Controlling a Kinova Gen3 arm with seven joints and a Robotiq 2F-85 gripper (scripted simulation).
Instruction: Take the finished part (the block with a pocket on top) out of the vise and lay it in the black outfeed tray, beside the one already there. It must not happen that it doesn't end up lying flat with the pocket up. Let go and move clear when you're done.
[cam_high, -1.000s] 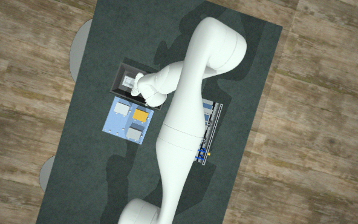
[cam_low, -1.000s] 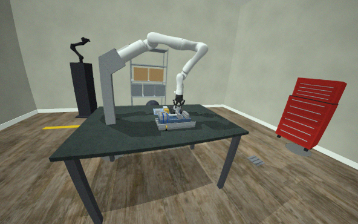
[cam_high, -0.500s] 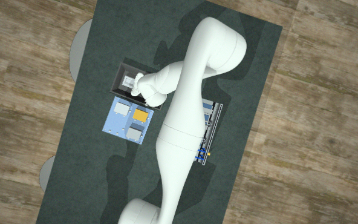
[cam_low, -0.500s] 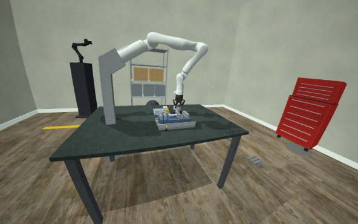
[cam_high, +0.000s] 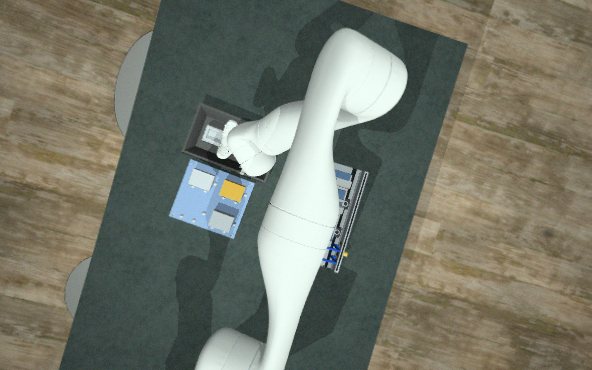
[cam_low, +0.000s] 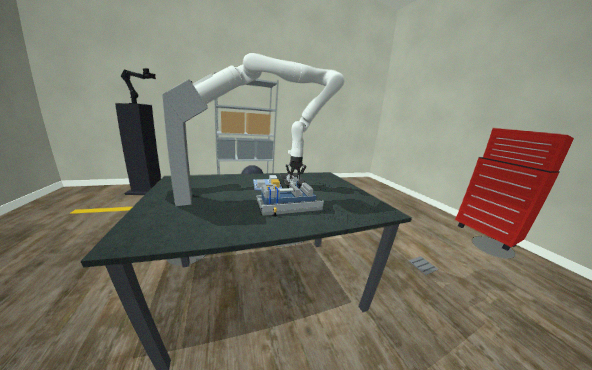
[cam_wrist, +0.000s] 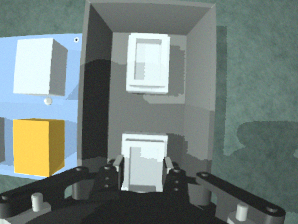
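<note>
Right now the orange block is 12 cm behind my hand, 1 cm to the right of it and 4 cm below it. Round my hand: light blue fixture plate 17 cm behind, 3 cm to the left, 6 cm below; vise 7 cm behind, 25 cm to the right, 3 cm below.
</note>
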